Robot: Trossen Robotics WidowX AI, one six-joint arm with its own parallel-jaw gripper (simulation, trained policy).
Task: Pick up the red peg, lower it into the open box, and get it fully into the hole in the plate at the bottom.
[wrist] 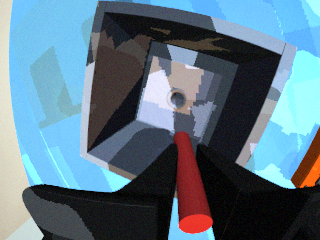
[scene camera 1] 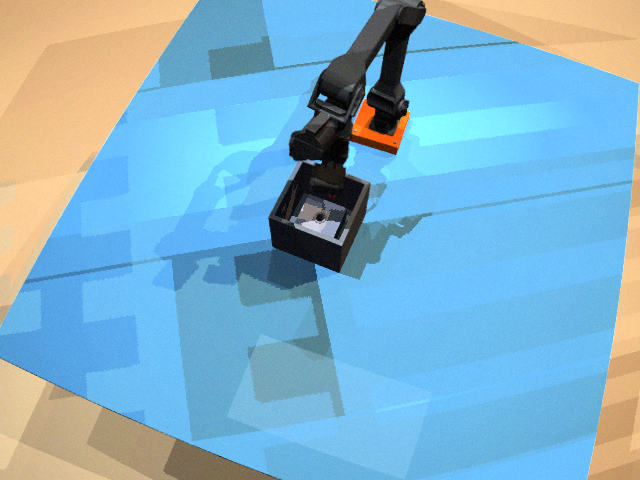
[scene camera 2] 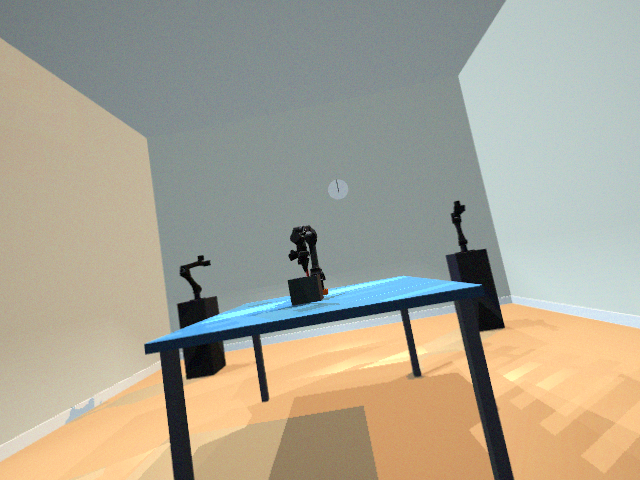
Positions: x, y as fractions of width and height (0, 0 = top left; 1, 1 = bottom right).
Scene:
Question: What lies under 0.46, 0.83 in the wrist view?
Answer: My gripper.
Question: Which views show the grey plate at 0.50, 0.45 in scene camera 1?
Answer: The wrist view and scene camera 1 only.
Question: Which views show the dark grey box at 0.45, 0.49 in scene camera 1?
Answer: The wrist view, scene camera 1 and scene camera 2: all of them.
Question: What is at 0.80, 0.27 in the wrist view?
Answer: A dark grey box.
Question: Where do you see a grey plate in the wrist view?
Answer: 0.50, 0.45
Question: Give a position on a red peg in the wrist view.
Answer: At 0.60, 0.86

